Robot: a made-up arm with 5 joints.
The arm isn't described. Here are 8 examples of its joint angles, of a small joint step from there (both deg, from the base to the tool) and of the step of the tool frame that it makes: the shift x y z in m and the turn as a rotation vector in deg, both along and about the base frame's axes.
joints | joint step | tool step
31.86 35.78 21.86 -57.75 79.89 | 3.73 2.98 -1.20 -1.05 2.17 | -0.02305 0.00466 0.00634 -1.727 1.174 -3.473
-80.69 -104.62 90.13 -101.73 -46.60 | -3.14 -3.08 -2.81 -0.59 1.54 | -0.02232 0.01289 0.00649 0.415 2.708 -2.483
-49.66 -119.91 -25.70 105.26 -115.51 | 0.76 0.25 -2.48 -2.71 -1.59 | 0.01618 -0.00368 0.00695 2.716 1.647 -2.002
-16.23 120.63 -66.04 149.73 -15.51 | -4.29 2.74 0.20 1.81 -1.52 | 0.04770 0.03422 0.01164 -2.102 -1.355 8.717
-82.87 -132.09 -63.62 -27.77 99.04 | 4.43 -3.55 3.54 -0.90 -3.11 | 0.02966 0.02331 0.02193 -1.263 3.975 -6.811
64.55 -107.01 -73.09 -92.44 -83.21 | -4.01 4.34 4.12 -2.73 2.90 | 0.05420 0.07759 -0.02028 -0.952 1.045 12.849
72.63 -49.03 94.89 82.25 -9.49 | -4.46 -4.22 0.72 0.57 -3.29 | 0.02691 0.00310 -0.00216 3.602 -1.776 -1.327
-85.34 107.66 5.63 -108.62 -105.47 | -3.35 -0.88 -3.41 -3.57 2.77 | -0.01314 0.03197 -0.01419 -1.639 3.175 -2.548
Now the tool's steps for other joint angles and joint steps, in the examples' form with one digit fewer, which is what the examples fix.
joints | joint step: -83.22 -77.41 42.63 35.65 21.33 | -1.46 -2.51 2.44 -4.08 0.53
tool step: -0.0060 -0.0085 0.0220 -4.04 -1.38 -2.12
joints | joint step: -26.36 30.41 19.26 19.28 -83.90 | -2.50 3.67 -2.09 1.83 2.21
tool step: 0.0404 0.0178 0.0063 -2.27 -1.31 7.29
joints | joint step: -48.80 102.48 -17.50 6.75 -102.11 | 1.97 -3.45 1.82 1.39 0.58
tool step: -0.0022 -0.0381 -0.0100 1.21 0.07 -2.71
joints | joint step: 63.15 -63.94 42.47 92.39 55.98 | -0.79 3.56 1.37 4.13 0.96
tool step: 0.0158 -0.0001 0.0014 -1.89 1.13 7.74
